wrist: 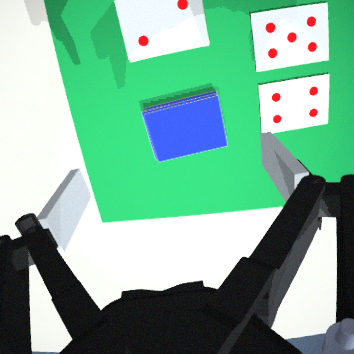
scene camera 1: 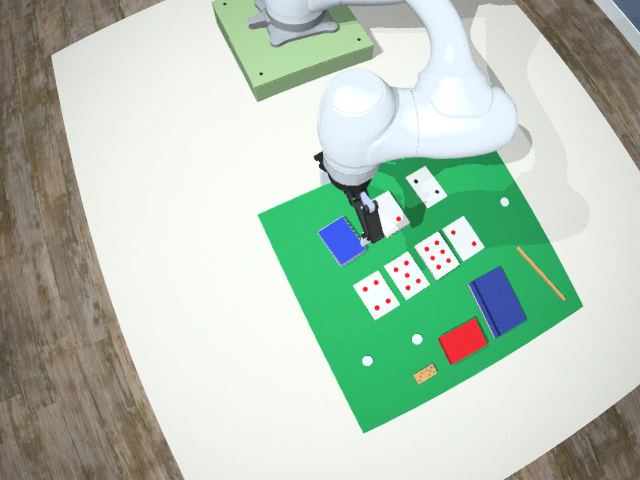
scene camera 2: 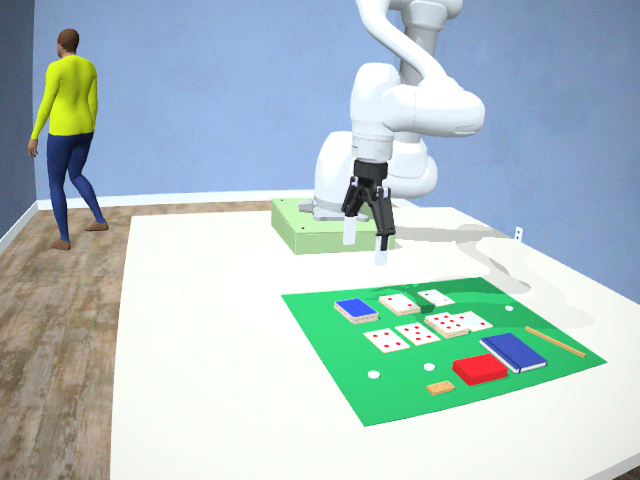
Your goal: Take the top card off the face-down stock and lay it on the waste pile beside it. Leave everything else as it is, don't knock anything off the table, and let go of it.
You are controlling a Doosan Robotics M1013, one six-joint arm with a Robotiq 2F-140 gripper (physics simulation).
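Frame: origin at the arm's base, x right, y ahead, z up, level; millimetres.
Seen in the pictures: gripper, fingertip midpoint: (wrist: 170, 165) (scene camera 1: 346, 210) (scene camera 2: 363, 253); arm's base at its link origin: (scene camera 1: 295, 15) (scene camera 2: 335, 212).
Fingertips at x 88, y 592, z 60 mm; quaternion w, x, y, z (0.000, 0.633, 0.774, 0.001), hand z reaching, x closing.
Offsets run from my fingertips to a thing's top centre.
The face-down stock @[dz -122, dx +13, dy +18 mm] (scene camera 1: 341, 241) (scene camera 2: 356, 306) (wrist: 186, 131) is a squared pile with a blue top card, lying on the green mat. The waste pile @[dz -128, dx -106, dy -9 mm] (scene camera 1: 393, 210) (scene camera 2: 399, 303) (wrist: 162, 22) lies beside it, face up with two red dots on top; the arm partly covers it in scene camera 1 and the frame cuts it off in the wrist view. My gripper (scene camera 1: 344, 209) (scene camera 2: 364, 253) (wrist: 170, 165) is open and empty, well above the table. In the wrist view the stock shows between and ahead of the wide-apart fingers.
A black-dotted card @[dz -137, dx -221, dy -42 mm] (scene camera 1: 426, 187) (scene camera 2: 435, 297) lies past the waste pile. A row of red-dotted cards @[dz -137, dx -95, dy +136 mm] (scene camera 1: 406, 275) (scene camera 2: 417, 334) lies in front. A blue notebook @[dz -128, dx -269, dy +271 mm] (scene camera 1: 498, 302), red box @[dz -120, dx -156, dy +320 mm] (scene camera 1: 462, 341), stick @[dz -133, dx -404, dy +253 mm] (scene camera 1: 540, 273), domino @[dz -132, dx -54, dy +354 mm] (scene camera 1: 425, 374) and white discs @[dz -136, dx -64, dy +275 mm] (scene camera 1: 417, 338) also lie on the mat.
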